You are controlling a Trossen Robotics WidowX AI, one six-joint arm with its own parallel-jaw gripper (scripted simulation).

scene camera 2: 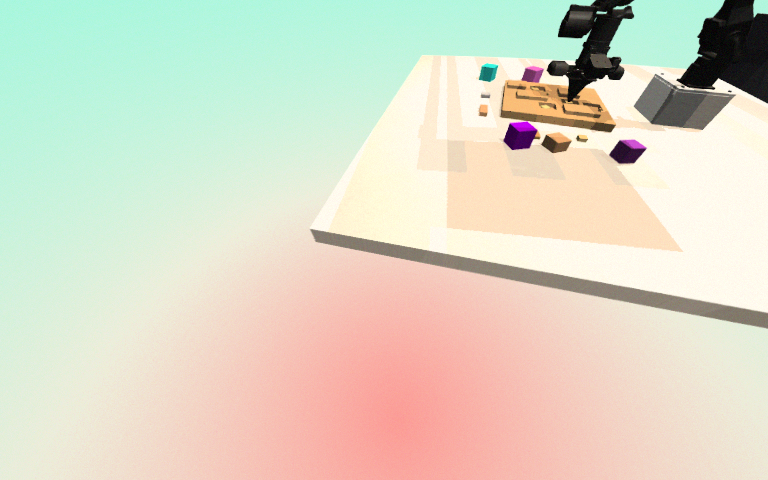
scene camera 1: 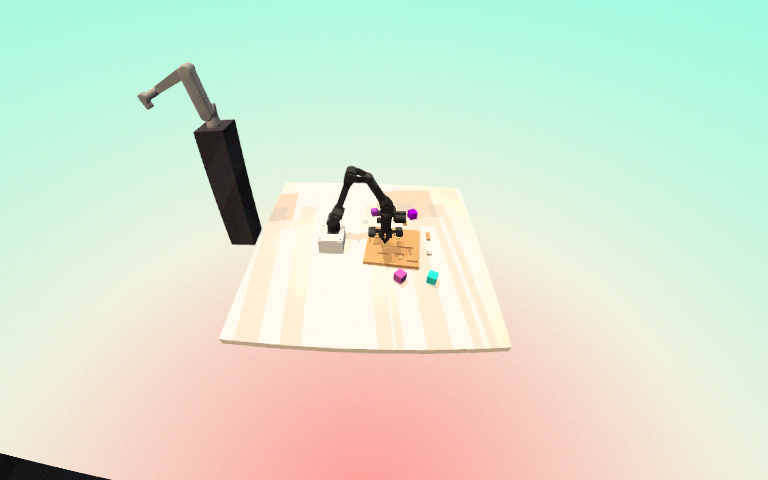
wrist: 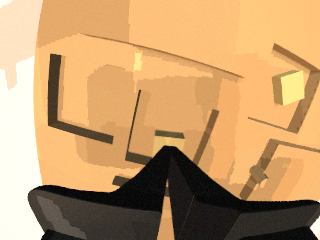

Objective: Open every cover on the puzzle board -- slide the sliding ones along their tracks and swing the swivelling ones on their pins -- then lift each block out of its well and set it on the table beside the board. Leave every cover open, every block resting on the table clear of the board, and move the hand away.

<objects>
same spot on puzzle board: (scene camera 2: 513, 108) = (scene camera 1: 414, 232)
</objects>
